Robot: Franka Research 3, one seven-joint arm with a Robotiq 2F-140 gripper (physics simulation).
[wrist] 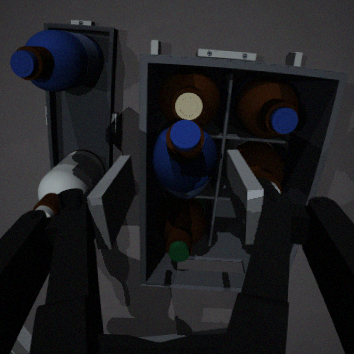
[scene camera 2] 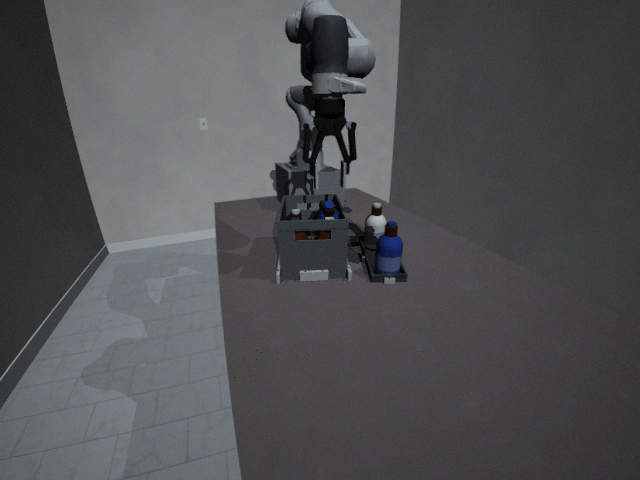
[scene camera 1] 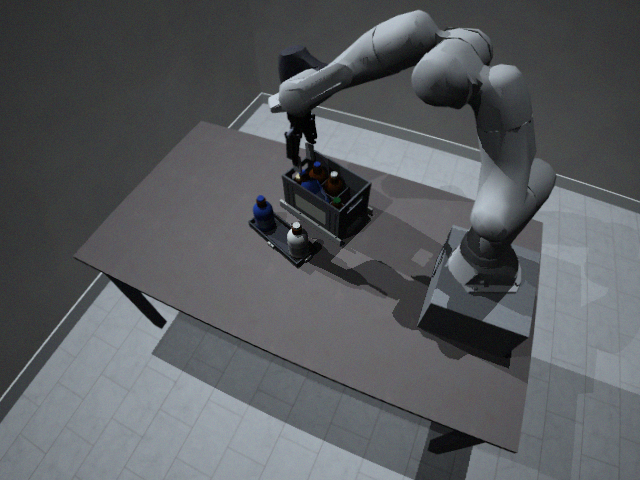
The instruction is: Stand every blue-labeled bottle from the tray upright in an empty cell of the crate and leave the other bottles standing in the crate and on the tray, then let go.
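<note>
A blue bottle stands upright on the black tray, with a white bottle at its other end. Inside the grey crate, another blue bottle is tilted in the middle left cell of the wrist view, its cap leaning toward a cream-capped brown bottle. My gripper is partly open and empty above the crate. The lower right cell shows no bottle but is partly hidden.
The crate also holds brown bottles with a blue cap, a white cap and a green cap. Thin dividers separate the cells. The crate's raised walls surround them. The tray lies beside the crate on the table.
</note>
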